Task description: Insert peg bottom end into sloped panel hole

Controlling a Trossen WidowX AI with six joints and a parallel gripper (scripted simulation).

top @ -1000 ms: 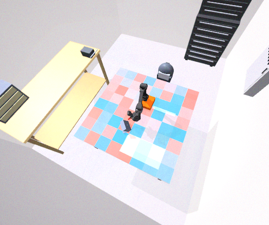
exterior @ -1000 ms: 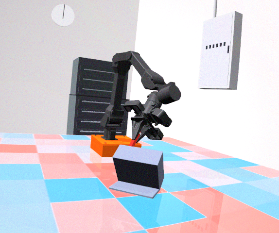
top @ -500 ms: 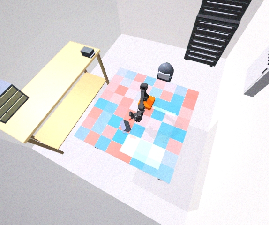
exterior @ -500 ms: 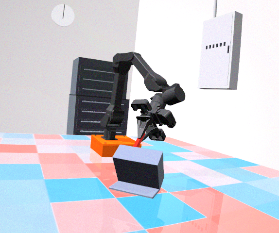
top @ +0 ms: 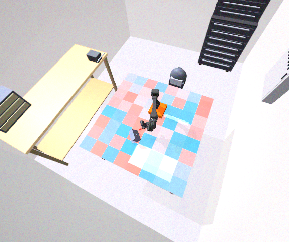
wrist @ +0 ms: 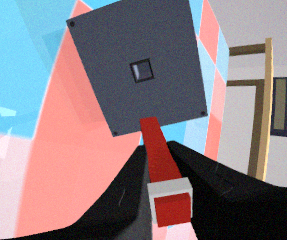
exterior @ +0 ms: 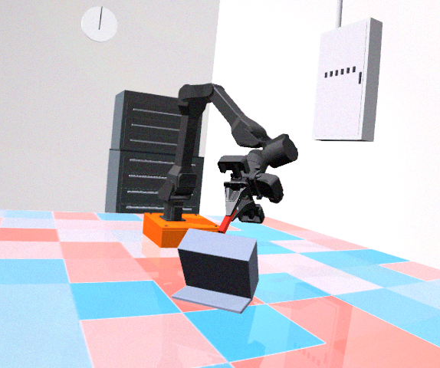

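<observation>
My gripper tip is now 8 cm short of the grey sloped panel, 6 cm to the left of it and 7 cm above it. Also, from my gripper tip: thin red peg: 1 cm behind, 1 cm to the left, 1 cm above.
</observation>
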